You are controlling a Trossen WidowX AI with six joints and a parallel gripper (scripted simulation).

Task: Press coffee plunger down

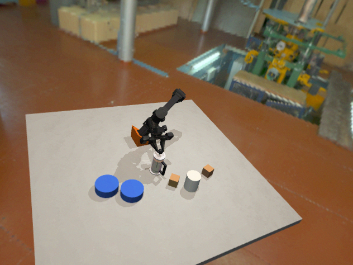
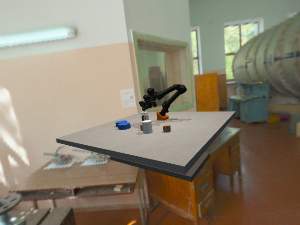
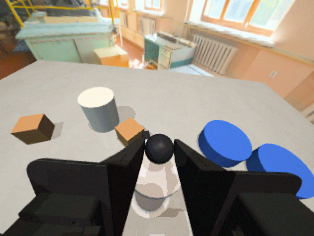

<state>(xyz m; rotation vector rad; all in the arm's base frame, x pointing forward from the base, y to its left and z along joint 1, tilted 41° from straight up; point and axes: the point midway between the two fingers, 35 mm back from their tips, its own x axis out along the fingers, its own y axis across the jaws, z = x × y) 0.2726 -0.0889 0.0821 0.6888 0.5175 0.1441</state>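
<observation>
My gripper tip is 80 mm above the coffee press.
</observation>
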